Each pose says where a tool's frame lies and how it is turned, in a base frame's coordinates. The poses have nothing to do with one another.
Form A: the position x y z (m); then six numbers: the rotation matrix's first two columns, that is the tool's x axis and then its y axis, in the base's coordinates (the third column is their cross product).
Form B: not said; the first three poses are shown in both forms.
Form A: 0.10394 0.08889 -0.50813 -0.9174 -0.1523 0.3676 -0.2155 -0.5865 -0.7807
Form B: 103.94 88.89 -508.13 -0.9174 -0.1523 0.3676 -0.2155 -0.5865 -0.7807
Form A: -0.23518 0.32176 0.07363 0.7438 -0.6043 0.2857 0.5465 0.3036 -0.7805
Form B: -235.18 321.76 73.63 0.7438 -0.6043 0.2857 0.5465 0.3036 -0.7805
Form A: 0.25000 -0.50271 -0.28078 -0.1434 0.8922 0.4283 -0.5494 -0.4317 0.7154
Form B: 250.00 -502.71 -280.78 -0.1434 0.8922 0.4283 -0.5494 -0.4317 0.7154
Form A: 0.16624 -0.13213 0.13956 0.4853 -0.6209 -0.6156 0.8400 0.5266 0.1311
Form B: 166.24 -132.13 139.56 0.4853 -0.6209 -0.6156 0.8400 0.5266 0.1311
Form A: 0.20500 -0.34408 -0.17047 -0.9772 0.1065 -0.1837 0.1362 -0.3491 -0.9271
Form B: 205.00 -344.08 -170.47 -0.9772 0.1065 -0.1837 0.1362 -0.3491 -0.9271
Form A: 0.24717 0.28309 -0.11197 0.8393 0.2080 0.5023 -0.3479 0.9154 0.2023
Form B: 247.17 283.09 -111.97 0.8393 0.2080 0.5023 -0.3479 0.9154 0.2023
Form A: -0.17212 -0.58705 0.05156 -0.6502 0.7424 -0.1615 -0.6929 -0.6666 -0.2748
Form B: -172.12 -587.05 51.56 -0.6502 0.7424 -0.1615 -0.6929 -0.6666 -0.2748
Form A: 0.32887 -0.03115 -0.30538 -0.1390 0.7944 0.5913 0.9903 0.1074 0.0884
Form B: 328.87 -31.15 -305.38 -0.1390 0.7944 0.5913 0.9903 0.1074 0.0884
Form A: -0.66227 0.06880 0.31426 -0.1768 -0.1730 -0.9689 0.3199 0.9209 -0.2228
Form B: -662.27 68.80 314.26 -0.1768 -0.1730 -0.9689 0.3199 0.9209 -0.2228
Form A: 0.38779 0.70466 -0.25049 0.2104 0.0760 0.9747 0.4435 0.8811 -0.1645
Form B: 387.79 704.66 -250.49 0.2104 0.0760 0.9747 0.4435 0.8811 -0.1645
